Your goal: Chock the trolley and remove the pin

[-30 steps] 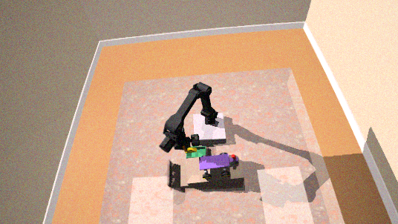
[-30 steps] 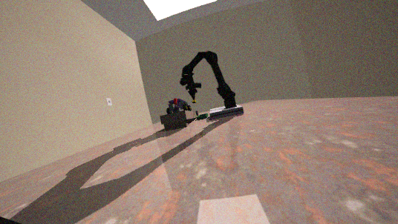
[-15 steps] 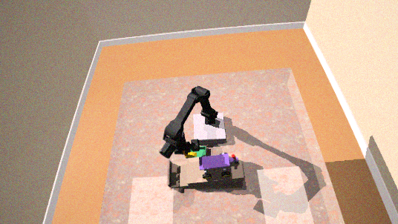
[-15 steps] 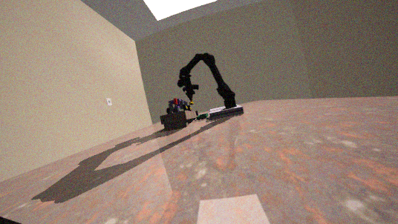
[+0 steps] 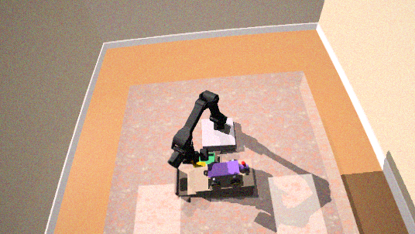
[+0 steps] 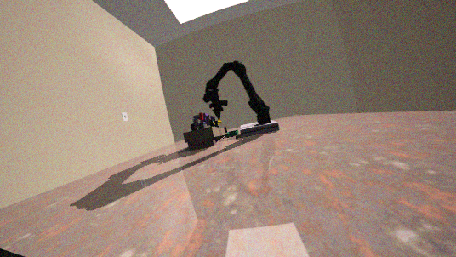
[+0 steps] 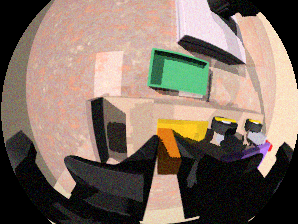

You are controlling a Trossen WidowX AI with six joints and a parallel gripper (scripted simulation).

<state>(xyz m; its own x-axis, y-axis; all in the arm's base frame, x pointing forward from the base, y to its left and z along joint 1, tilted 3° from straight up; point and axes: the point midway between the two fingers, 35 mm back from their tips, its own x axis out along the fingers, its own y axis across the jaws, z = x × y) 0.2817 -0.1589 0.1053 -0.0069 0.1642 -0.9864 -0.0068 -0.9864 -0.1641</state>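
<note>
Now: gripper tip 26 cm to the right of the red-headed stop pin, 4 cm short of it and 1 cm below it. Also, from my gripper tip: dark upright board: 11 cm to the right, 9 cm below, 6 cm ahead; then green tray: 13 cm below, 7 cm behind, 5 cm to the left; then yellow chock: 2 cm to the left, 1 cm below.
</note>
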